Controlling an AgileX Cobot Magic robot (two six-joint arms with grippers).
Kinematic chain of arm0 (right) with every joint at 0, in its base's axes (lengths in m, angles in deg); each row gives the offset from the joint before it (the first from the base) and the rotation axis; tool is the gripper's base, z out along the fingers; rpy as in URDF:
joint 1: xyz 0 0 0.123 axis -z
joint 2: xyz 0 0 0 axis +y
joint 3: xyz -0.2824 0 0.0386 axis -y
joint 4: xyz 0.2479 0 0.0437 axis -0.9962 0 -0.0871
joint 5: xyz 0 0 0 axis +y
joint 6: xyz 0.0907 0 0.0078 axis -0.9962 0 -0.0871
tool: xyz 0 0 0 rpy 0 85 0
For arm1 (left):
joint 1: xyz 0 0 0.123 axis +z
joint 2: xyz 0 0 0 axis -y
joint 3: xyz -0.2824 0 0.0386 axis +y
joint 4: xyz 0.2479 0 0.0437 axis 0.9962 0 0.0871
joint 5: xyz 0 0 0 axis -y
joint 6: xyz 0.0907 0 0.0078 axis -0.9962 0 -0.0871
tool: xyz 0 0 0 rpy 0 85 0
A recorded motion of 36 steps. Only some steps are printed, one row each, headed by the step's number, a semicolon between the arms.
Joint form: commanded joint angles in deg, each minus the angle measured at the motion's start. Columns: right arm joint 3, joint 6, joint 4, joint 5, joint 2, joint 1; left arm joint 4, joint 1, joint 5, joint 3, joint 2, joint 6.
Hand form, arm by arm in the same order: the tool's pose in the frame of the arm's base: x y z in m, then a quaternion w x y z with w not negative. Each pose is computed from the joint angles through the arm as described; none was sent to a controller.
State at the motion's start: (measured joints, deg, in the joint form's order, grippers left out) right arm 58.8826 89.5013 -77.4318 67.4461 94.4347 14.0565; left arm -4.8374 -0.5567 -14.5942 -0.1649 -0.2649 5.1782
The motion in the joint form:
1: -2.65 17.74 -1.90 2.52 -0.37 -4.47; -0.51 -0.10 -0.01 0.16 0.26 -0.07
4: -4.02 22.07 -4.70 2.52 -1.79 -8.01; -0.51 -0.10 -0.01 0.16 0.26 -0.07
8: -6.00 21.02 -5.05 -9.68 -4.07 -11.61; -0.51 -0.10 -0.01 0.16 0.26 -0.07
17: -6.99 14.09 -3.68 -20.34 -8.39 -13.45; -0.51 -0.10 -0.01 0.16 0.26 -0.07
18: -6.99 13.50 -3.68 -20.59 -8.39 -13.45; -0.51 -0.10 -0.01 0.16 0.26 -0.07
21: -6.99 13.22 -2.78 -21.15 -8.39 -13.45; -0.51 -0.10 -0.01 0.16 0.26 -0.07
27: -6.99 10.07 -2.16 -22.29 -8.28 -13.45; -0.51 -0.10 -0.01 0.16 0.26 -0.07
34: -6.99 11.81 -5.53 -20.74 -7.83 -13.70; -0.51 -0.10 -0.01 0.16 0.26 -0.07
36: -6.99 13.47 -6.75 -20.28 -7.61 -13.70; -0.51 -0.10 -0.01 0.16 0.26 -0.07
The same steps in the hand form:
1: 0.3085 0.0332 0.2543 0.44197 -0.38874 0.71749 0.37249; 0.0552 -0.0028 0.1901 0.64199 -0.05650 0.76137 -0.07049
4: 0.3014 0.0533 0.2593 0.45997 -0.41971 0.68602 0.37635; 0.0552 -0.0028 0.1901 0.64199 -0.05650 0.76137 -0.07049
8: 0.3021 0.0636 0.2544 0.46337 -0.40141 0.72716 0.30886; 0.0552 -0.0028 0.1901 0.64199 -0.05650 0.76137 -0.07049
17: 0.2984 0.0628 0.2652 0.47078 -0.35218 0.76888 0.25133; 0.0552 -0.0028 0.1901 0.64199 -0.05650 0.76137 -0.07049
18: 0.2987 0.0626 0.2651 0.46984 -0.34734 0.77145 0.25195; 0.0552 -0.0028 0.1901 0.64199 -0.05650 0.76137 -0.07049
21: 0.2988 0.0618 0.2640 0.46665 -0.34964 0.77440 0.24554; 0.0552 -0.0028 0.1901 0.64199 -0.05650 0.76137 -0.07049
27: 0.2999 0.0604 0.2624 0.45864 -0.32812 0.78775 0.24787; 0.0552 -0.0028 0.1901 0.64199 -0.05650 0.76137 -0.07049
34: 0.3010 0.0640 0.2640 0.46875 -0.32308 0.77736 0.26760; 0.0552 -0.0028 0.1901 0.64199 -0.05650 0.76137 -0.07049
36: 0.3017 0.0646 0.2643 0.47500 -0.32696 0.77131 0.26935; 0.0552 -0.0028 0.1901 0.64199 -0.05650 0.76137 -0.07049

